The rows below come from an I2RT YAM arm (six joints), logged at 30 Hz.
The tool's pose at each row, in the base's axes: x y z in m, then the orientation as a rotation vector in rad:
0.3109 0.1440 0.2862 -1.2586 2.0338 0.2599
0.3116 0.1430 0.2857 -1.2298 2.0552 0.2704
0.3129 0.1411 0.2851 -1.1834 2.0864 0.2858
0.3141 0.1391 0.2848 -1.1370 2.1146 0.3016
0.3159 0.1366 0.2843 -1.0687 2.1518 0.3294
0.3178 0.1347 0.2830 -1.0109 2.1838 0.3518
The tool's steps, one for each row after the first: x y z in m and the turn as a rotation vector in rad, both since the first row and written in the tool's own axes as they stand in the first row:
0.0008 -0.0010 0.0002 0.0016 0.0025 0.0290
0.0022 -0.0029 0.0003 0.0055 0.0050 0.0738
0.0035 -0.0049 0.0000 0.0094 0.0058 0.1174
0.0051 -0.0076 -0.0001 0.0123 0.0035 0.1812
0.0068 -0.0099 0.0008 0.0146 0.0038 0.2352

